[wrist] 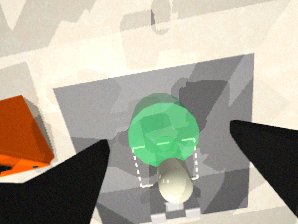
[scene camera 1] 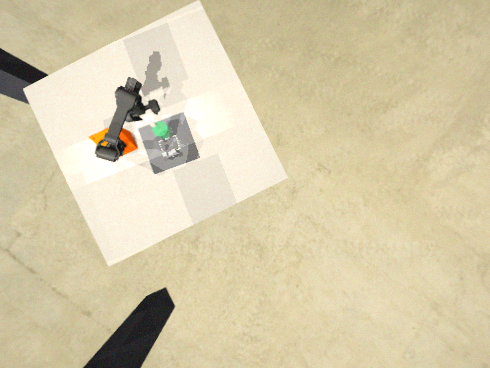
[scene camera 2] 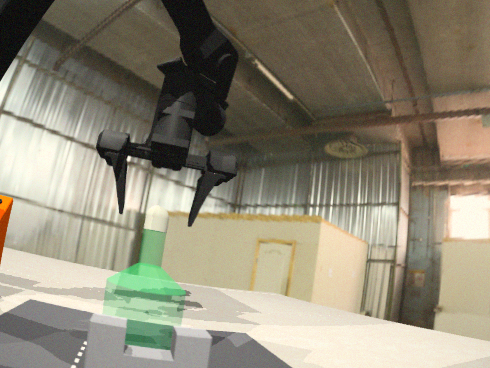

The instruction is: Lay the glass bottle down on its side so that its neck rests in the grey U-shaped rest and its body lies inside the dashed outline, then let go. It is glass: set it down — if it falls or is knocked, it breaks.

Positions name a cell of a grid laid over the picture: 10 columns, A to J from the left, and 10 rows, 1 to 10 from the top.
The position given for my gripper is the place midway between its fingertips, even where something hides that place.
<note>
My gripper (scene camera 2: D6) is open and holds nothing. Further things: a dark grey mat (scene camera 1: D5).
My gripper also shows in the wrist view (wrist: F7). The dark grey mat shows as well in the wrist view (wrist: H5).
</note>
